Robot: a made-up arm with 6 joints.
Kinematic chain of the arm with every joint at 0, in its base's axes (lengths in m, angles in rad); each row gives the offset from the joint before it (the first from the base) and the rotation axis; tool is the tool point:
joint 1: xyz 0 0 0.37 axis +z
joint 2: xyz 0.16 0 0 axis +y
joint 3: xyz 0 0 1.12 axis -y
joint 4: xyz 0 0 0.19 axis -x
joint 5: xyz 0.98 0 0 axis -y
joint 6: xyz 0.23 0 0 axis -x
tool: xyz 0 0 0
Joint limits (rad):
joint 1: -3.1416..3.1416
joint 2: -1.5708..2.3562
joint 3: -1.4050..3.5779
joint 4: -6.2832..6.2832
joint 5: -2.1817..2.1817
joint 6: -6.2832..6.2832
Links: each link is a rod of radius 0.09 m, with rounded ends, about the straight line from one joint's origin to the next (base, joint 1, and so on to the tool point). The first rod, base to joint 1, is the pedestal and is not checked.
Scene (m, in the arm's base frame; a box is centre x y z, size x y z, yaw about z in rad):
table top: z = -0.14
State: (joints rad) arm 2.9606 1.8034 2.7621 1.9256 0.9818 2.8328
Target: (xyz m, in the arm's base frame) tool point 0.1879 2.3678 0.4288
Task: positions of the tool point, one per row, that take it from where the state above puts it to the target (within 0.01 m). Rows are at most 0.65 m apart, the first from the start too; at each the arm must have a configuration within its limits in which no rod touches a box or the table.
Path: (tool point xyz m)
1: -1.8086 0.6505 1.0172
2: -1.6745 1.1658 0.9276
3: -1.3845 1.6409 0.8220
4: -0.9540 2.0260 0.7024
5: -0.4151 2.2785 0.5706
6: 0.1878 2.3678 0.4288

